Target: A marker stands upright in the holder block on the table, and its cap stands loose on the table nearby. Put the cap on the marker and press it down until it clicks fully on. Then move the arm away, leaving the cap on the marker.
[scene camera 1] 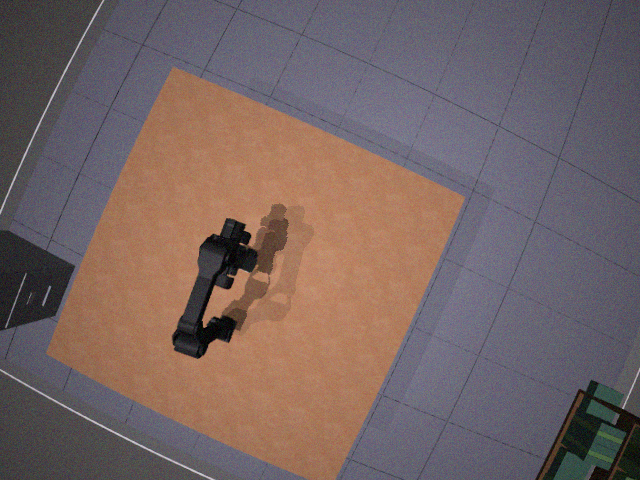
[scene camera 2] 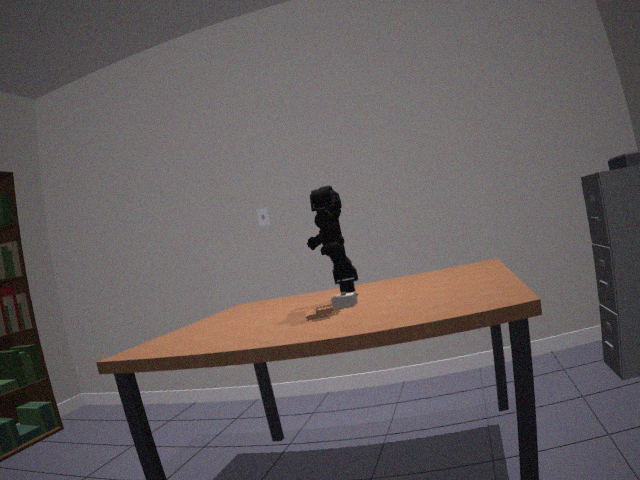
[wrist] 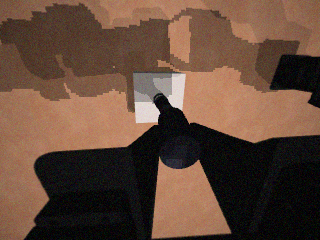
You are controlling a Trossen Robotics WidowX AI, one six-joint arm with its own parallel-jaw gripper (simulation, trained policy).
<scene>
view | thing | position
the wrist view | my gripper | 174,128
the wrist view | black marker cap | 178,147
</scene>
